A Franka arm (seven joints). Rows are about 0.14 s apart.
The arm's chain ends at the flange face. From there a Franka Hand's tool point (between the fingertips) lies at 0.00 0.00 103.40 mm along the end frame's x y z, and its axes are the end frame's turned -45 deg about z.
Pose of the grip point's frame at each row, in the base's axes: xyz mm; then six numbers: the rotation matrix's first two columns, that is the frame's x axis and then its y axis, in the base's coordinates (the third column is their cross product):
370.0 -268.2 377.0 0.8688 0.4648 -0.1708 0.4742 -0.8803 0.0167
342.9 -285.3 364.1 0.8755 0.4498 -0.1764 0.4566 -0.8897 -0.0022
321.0 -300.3 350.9 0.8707 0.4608 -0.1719 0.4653 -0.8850 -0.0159
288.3 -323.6 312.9 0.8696 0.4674 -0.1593 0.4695 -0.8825 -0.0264
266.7 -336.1 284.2 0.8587 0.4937 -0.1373 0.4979 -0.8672 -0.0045
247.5 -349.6 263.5 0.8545 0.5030 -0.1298 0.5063 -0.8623 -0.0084
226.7 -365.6 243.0 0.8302 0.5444 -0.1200 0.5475 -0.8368 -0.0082
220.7 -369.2 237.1 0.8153 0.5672 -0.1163 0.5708 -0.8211 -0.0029
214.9 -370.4 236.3 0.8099 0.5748 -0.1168 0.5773 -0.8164 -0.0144
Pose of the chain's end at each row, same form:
384.7 -258.3 478.9 0.9496 -0.2938 -0.1090 -0.2790 -0.9511 0.1326
359.2 -277.2 465.9 0.9419 -0.3111 -0.1263 -0.2962 -0.9472 0.1232
337.5 -293.5 452.7 0.9447 -0.3000 -0.1328 -0.2867 -0.9516 0.1103
304.1 -318.2 414.9 0.9469 -0.2935 -0.1313 -0.2829 -0.9545 0.0940
279.2 -329.4 386.6 0.9593 -0.2641 -0.1003 -0.2551 -0.9623 0.0939
259.5 -343.5 366.0 0.9622 -0.2541 -0.0977 -0.2462 -0.9654 0.0858
237.5 -359.5 345.7 0.9742 -0.2068 -0.0907 -0.1999 -0.9767 0.0791
230.7 -362.6 339.8 0.9801 -0.1795 -0.0843 -0.1729 -0.9817 0.0802
225.6 -364.6 339.0 0.9809 -0.1708 -0.0928 -0.1645 -0.9837 0.0724

